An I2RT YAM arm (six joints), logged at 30 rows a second.
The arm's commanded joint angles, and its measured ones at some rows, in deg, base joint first. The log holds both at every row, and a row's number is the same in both.
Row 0, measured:
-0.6 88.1 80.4 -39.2 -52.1 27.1
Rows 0 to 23, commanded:
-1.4 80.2 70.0 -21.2 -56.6 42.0
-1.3 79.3 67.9 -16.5 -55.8 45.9
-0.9 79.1 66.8 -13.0 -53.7 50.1
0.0 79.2 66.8 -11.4 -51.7 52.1
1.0 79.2 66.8 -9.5 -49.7 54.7
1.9 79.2 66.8 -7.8 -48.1 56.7
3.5 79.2 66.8 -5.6 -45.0 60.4
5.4 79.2 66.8 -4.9 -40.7 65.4
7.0 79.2 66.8 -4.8 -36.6 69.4
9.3 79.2 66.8 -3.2 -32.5 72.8
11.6 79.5 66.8 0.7 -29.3 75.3
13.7 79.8 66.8 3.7 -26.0 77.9
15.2 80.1 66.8 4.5 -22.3 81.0
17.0 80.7 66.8 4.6 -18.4 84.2
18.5 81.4 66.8 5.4 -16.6 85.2
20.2 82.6 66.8 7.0 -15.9 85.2
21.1 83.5 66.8 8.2 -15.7 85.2
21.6 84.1 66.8 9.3 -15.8 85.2
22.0 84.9 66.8 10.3 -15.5 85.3
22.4 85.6 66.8 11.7 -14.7 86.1
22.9 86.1 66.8 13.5 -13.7 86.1
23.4 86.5 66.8 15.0 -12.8 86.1
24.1 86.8 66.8 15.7 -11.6 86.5
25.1 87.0 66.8 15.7 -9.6 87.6
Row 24, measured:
23.1 86.9 66.2 14.2 -13.9 85.9
